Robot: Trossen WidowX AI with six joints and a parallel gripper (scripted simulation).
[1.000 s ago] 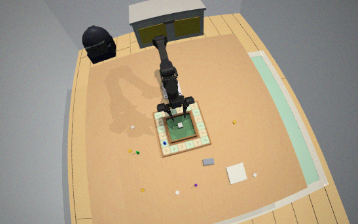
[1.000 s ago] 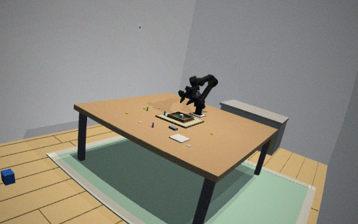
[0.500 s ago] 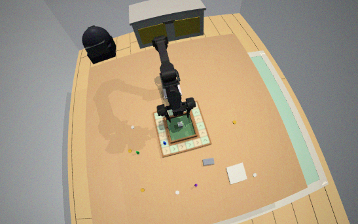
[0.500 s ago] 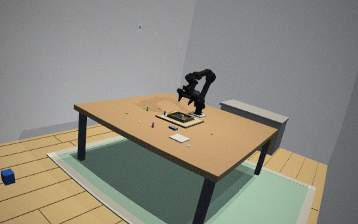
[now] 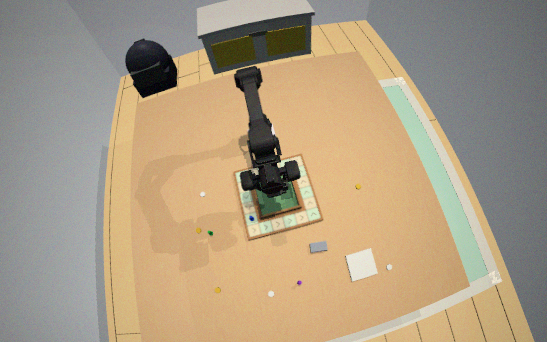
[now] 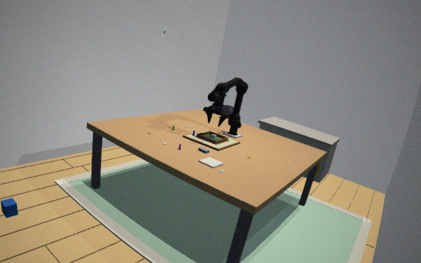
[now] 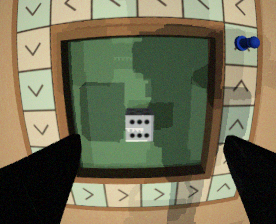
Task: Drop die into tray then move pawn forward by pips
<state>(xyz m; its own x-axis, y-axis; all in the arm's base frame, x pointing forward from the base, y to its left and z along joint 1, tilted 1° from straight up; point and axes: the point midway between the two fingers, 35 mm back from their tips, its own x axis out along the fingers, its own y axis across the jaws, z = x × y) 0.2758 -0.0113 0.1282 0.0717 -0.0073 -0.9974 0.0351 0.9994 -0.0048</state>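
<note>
My gripper tip is now 100 mm to the left of the blue pawn, 80 mm above it and 60 mm short of it. Also, from my gripper tip: green dice tray 100 mm below, 10 mm to the left, 10 mm behind; grey block 230 mm ahead, 100 mm to the left, 100 mm below; white die 80 mm below, 20 mm behind, 10 mm to the left.
</note>
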